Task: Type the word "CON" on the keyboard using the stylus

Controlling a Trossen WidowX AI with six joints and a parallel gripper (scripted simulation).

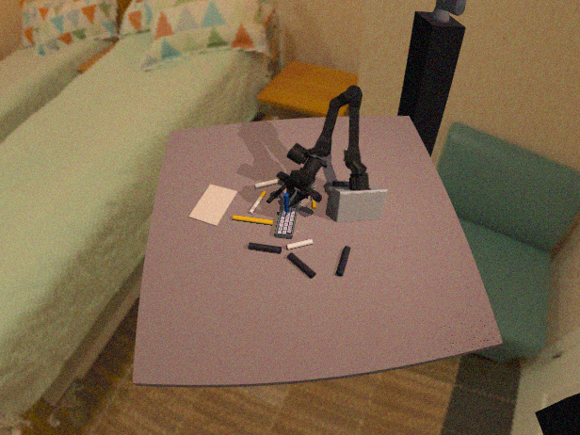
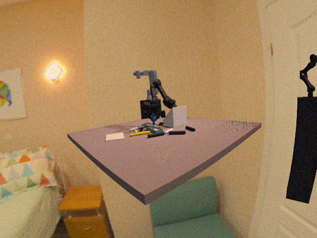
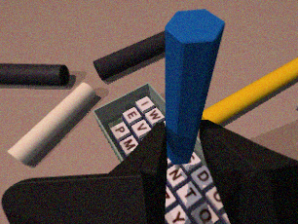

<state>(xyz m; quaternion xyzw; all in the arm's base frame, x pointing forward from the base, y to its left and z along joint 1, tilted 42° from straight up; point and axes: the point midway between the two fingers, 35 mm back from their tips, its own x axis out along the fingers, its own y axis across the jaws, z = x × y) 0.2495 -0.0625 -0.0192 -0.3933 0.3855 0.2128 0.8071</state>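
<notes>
Now: the yellow marker 130 mm ahead of my gripper tip, 80 mm below it and 20 mm to the right of it. The rest, counted from my gripper tip: blue stylus: 20 mm below; white card: 290 mm ahead, 140 mm to the right, 80 mm below.
</notes>
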